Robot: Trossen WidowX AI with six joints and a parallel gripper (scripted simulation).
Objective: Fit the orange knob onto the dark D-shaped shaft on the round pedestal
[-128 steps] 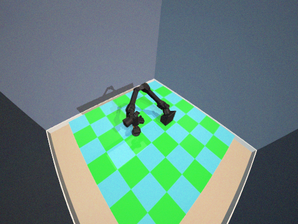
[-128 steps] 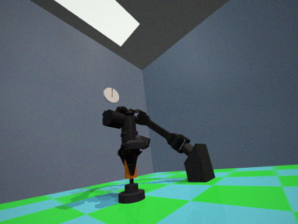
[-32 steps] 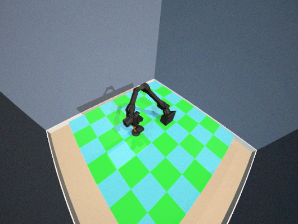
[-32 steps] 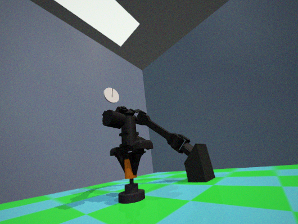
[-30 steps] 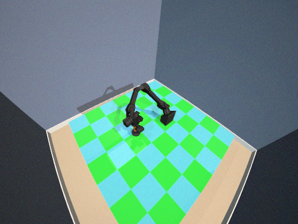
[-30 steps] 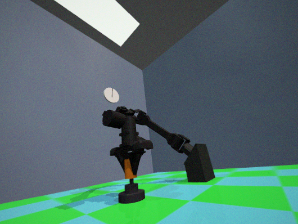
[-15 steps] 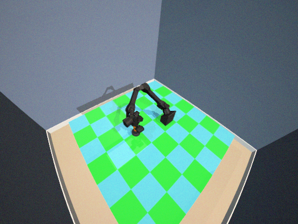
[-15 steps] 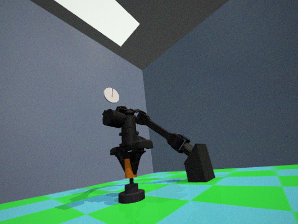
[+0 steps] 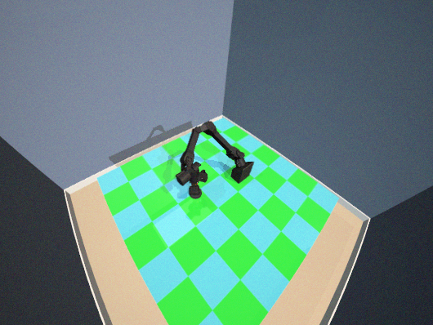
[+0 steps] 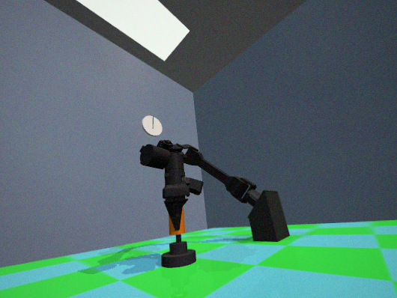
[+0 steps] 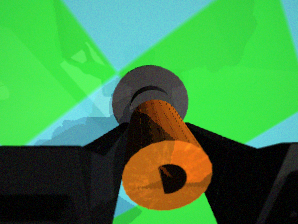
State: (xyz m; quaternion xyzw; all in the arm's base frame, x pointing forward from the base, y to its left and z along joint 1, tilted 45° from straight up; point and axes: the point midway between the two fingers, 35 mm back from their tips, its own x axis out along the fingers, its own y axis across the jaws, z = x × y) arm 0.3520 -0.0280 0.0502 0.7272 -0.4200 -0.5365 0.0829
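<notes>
Right now the orange knob is 20 mm above my gripper tip. From my gripper tip the other things lie so: pedestal: 40 mm below.
</notes>
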